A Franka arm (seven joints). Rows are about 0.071 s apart.
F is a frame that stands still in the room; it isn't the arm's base.
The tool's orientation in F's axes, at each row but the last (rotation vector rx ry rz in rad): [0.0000, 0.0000, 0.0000]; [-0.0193, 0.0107, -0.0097]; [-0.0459, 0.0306, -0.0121]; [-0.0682, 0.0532, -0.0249]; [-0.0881, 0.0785, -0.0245]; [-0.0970, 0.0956, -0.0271]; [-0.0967, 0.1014, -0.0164]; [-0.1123, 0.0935, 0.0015]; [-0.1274, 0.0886, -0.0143]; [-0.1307, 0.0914, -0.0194]
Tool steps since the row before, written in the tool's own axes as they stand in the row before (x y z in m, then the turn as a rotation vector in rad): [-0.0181, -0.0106, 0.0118, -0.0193, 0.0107, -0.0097]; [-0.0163, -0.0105, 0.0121, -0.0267, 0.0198, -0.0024]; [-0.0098, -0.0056, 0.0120, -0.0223, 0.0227, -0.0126]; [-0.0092, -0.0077, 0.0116, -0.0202, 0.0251, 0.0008]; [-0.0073, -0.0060, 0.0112, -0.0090, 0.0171, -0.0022]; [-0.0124, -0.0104, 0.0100, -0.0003, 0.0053, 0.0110]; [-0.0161, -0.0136, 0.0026, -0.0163, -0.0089, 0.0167]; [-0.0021, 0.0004, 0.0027, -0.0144, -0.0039, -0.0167]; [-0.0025, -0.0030, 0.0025, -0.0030, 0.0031, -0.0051]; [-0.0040, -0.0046, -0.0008, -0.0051, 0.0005, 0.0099]
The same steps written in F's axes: [-0.0181, -0.0106, 0.0118, -0.0193, 0.0107, -0.0097]; [-0.0163, -0.0101, 0.0125, -0.0265, 0.0200, -0.0025]; [-0.0095, -0.0049, 0.0125, -0.0224, 0.0224, -0.0130]; [-0.0087, -0.0067, 0.0126, -0.0195, 0.0256, 0.0001]; [-0.0065, -0.0048, 0.0122, -0.0088, 0.0171, -0.0030]; [-0.0116, -0.0090, 0.0121, 0.0009, 0.0063, 0.0104]; [-0.0159, -0.0129, 0.0055, -0.0146, -0.0069, 0.0190]; [-0.0018, 0.0007, 0.0028, -0.0159, -0.0057, -0.0147]; [-0.0023, -0.0026, 0.0031, -0.0034, 0.0025, -0.0052]; [-0.0041, -0.0046, 0.0002, -0.0042, 0.0019, 0.0102]
